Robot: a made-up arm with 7 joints.
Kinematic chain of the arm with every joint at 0, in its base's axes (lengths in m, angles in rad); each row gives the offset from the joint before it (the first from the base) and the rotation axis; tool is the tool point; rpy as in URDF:
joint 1: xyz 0 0 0.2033 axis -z
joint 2: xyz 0 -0.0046 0.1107 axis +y
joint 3: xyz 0 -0.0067 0.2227 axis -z
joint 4: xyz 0 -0.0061 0.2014 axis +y
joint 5: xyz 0 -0.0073 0.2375 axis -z
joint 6: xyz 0 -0.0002 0.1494 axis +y
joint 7: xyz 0 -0.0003 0.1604 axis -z
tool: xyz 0 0 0 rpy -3.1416 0 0
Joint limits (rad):
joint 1: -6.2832..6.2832
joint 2: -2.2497..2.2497
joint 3: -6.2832..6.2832
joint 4: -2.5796..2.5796
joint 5: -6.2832..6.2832
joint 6: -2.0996..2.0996
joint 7: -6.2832..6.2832
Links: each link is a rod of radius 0.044 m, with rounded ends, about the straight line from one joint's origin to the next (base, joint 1, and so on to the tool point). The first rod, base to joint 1, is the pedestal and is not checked.
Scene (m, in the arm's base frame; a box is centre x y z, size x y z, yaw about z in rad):
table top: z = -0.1
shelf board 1: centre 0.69 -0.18 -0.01 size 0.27 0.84 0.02 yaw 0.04
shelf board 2: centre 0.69 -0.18 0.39 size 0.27 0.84 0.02 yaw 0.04
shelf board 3: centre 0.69 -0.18 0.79 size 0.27 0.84 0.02 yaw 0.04
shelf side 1: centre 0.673 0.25 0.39 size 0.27 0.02 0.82 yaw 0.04
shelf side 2: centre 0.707 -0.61 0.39 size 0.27 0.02 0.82 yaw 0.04
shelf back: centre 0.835 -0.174 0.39 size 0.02 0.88 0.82 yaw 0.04
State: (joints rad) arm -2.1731 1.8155 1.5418 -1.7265 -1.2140 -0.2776 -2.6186
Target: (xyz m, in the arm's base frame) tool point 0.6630 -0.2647 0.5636
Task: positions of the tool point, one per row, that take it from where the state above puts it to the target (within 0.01 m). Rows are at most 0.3 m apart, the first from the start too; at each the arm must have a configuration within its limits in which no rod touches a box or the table.
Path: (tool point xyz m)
1: -0.6124 -0.0707 0.4674
2: -0.5487 -0.1596 0.6312
3: -0.4171 -0.2651 0.7687
4: -0.2235 -0.3602 0.8575
5: 0.0127 -0.4195 0.8825
6: 0.2616 -0.4252 0.8378
7: 0.4890 -0.3713 0.7273
8: 0.6630 -0.2647 0.5636

